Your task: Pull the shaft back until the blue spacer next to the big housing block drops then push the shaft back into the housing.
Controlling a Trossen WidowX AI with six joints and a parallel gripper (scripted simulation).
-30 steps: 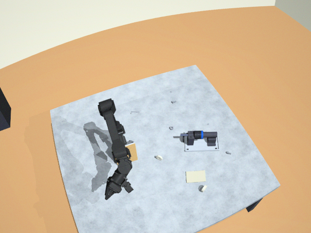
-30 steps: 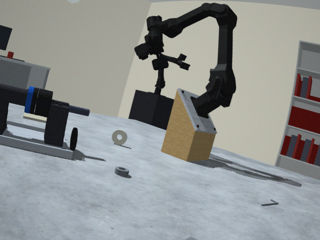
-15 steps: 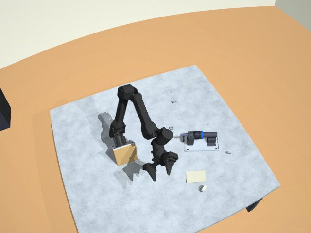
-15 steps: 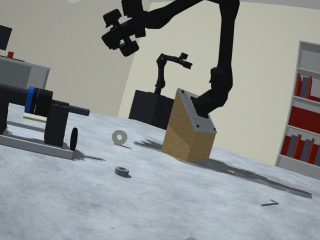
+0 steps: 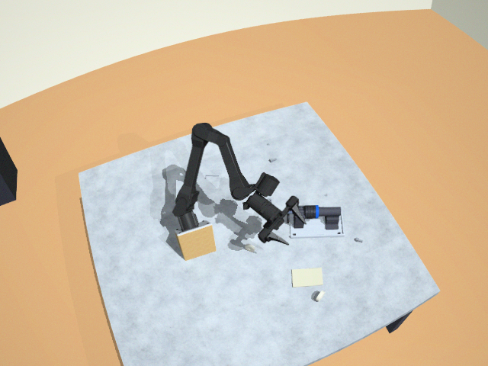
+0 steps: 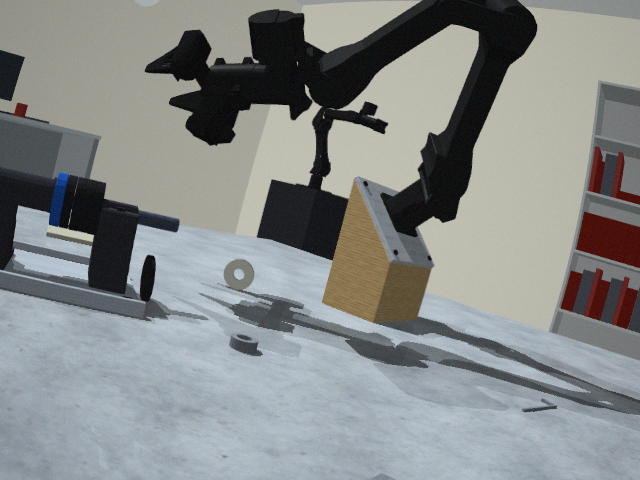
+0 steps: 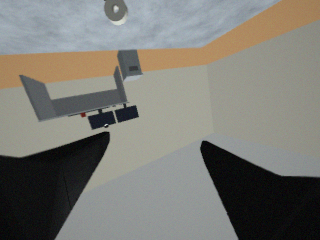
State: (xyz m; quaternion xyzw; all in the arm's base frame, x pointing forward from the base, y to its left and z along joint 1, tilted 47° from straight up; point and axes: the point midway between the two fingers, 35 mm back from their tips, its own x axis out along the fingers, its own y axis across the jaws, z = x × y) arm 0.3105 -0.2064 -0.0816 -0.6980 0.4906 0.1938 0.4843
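The black disc is 220 mm to the left of my gripper tip, 220 mm below it and 80 mm ahead of it. Round my gripper tip: white piece (220 mm below, 170 mm to the right, 40 mm ahead); dark shaft (180 mm to the left, 170 mm below, 130 mm ahead); cream card (240 mm below, 60 mm to the right, 40 mm ahead).
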